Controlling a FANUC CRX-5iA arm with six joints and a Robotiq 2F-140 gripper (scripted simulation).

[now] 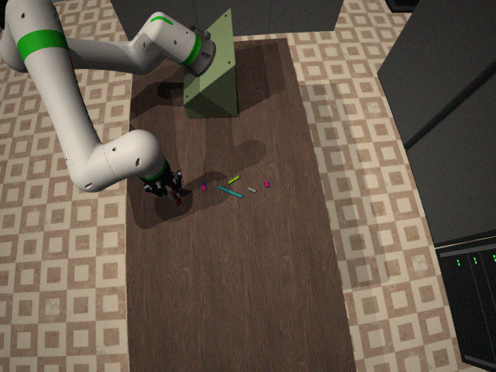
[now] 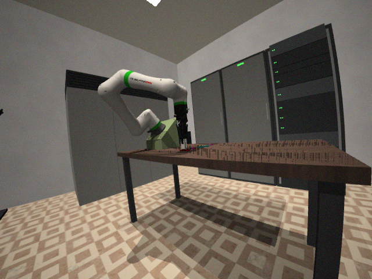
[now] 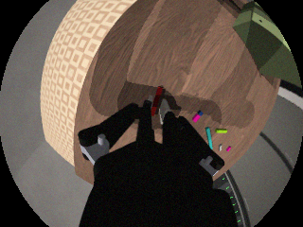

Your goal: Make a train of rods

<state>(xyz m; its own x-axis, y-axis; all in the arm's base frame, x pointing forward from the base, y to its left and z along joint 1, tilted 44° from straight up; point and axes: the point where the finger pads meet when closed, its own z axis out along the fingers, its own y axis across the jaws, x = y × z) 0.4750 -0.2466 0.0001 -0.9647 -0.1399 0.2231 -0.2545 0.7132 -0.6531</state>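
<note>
The red rod is 5 cm below my hand. The rest, counted from my hand: lime rod: 3 cm behind, 23 cm to the left, 5 cm below; then small blue rod: 3 cm behind, 11 cm to the left, 5 cm below; then turquoise rod: 1 cm ahead, 21 cm to the left, 5 cm below.
</note>
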